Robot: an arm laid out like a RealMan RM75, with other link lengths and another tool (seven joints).
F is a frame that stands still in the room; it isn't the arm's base.
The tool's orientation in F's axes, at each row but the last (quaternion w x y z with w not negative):
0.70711 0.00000 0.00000 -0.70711
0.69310 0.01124 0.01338 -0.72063
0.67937 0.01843 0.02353 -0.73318
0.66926 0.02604 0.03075 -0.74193
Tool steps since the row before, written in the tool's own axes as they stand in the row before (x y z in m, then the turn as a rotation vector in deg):
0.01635 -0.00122 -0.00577 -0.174 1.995 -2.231
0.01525 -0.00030 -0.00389 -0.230 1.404 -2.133
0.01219 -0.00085 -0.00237 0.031 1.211 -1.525
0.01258 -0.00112 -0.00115 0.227 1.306 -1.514
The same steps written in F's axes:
-0.00122 -0.01635 -0.00577 1.995 0.174 -2.231
-0.00090 -0.01508 -0.00442 1.407 0.249 -2.129
-0.00179 -0.01193 -0.00308 1.198 -0.032 -1.536
-0.00241 -0.01227 -0.00214 1.272 -0.237 -1.541

